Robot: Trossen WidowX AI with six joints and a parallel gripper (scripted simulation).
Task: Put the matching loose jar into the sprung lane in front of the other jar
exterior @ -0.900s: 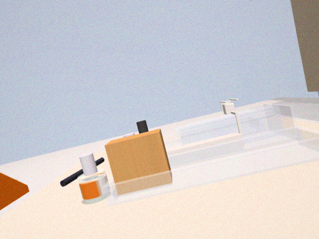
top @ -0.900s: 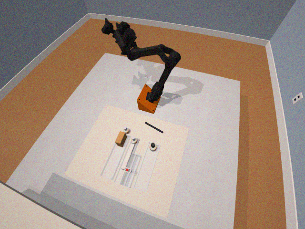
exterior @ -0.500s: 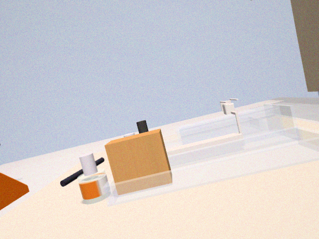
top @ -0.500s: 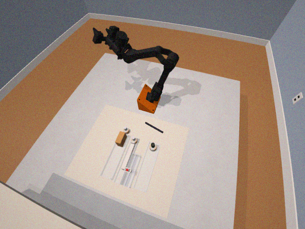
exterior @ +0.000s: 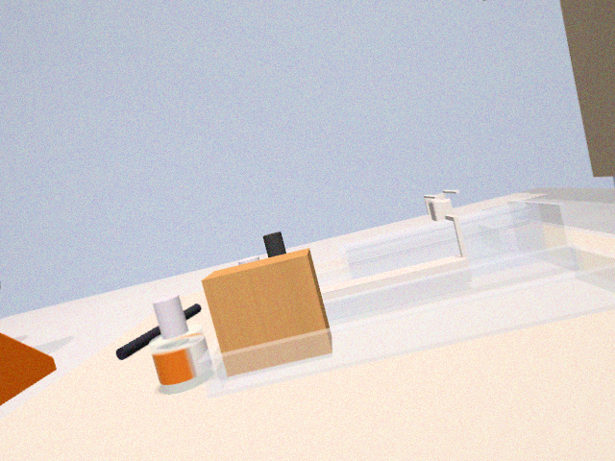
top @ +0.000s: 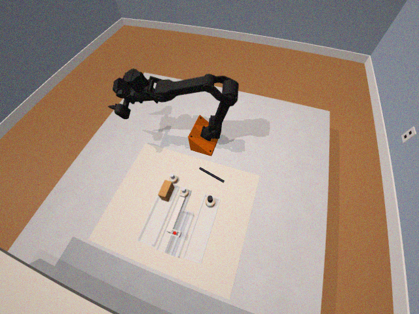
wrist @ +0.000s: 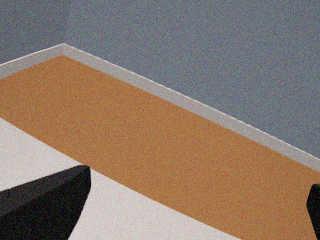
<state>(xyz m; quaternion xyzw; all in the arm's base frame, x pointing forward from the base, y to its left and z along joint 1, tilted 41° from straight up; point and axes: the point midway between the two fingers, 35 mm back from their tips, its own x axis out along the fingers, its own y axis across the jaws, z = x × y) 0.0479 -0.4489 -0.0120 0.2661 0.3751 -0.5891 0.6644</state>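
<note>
My gripper tip is 29 cm above the brown box, 27 cm to the right of it and 26 cm short of it. Also, from my gripper tip: sprung lane 39 cm ahead, 36 cm to the left, 31 cm below; then black rod 45 cm to the left, 32 cm below, 12 cm ahead; then pusher plate 37 cm to the left, 35 cm ahead, 28 cm below.
</note>
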